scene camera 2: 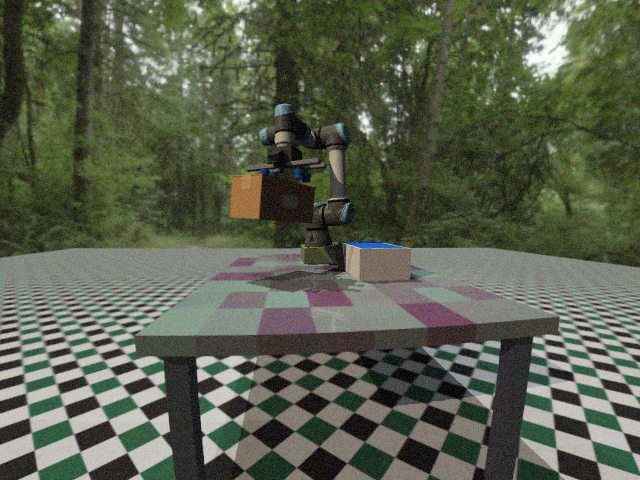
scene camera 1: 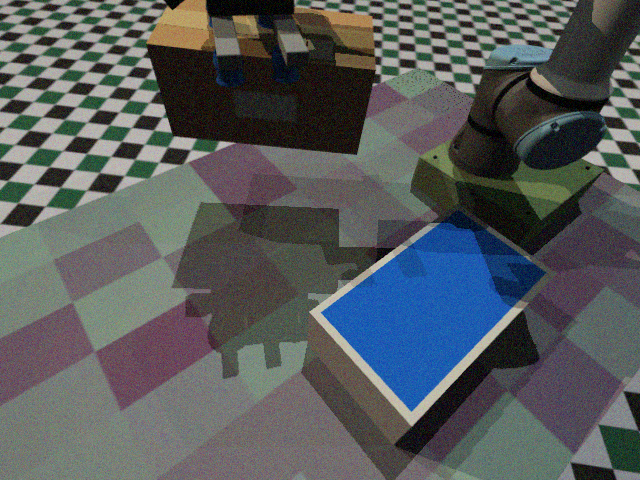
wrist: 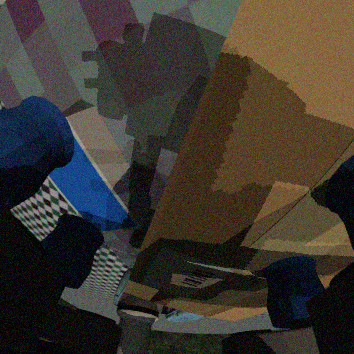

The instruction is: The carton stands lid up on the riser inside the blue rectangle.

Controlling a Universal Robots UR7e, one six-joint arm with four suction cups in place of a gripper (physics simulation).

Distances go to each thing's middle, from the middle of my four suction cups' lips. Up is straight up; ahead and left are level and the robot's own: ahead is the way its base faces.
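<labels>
Riser (scene camera 1: 396, 337): from my suction cup 3 cm behind, 37 cm to the left, 32 cm below. Brown carton (scene camera 1: 325, 110): 3 cm to the right of my suction cup, 6 cm behind, 9 cm below.
</labels>
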